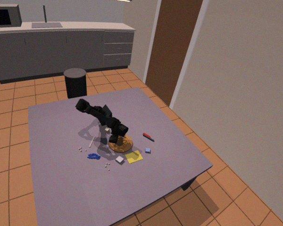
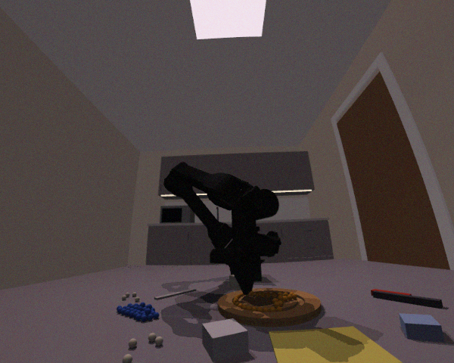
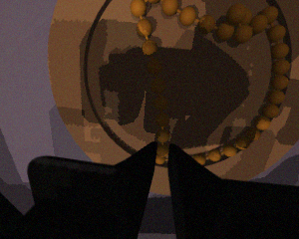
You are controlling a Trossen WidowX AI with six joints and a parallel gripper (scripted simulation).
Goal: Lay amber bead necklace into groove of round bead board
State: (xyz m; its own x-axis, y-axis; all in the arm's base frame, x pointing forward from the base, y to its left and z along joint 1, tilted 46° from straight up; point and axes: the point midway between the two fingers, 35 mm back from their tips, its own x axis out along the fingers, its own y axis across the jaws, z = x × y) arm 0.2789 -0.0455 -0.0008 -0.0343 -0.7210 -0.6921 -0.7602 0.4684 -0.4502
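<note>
Now: gripper tip 40 mm short of the round wooden bead board, 30 mm to the right of it and 10 mm above it. The rest, counted from my gripper tip: grey block 190 mm ahead, 60 mm to the right; yellow pad 210 mm ahead, 60 mm to the left, 10 mm below; thin rod 80 mm behind, 170 mm to the right, 10 mm below.
</note>
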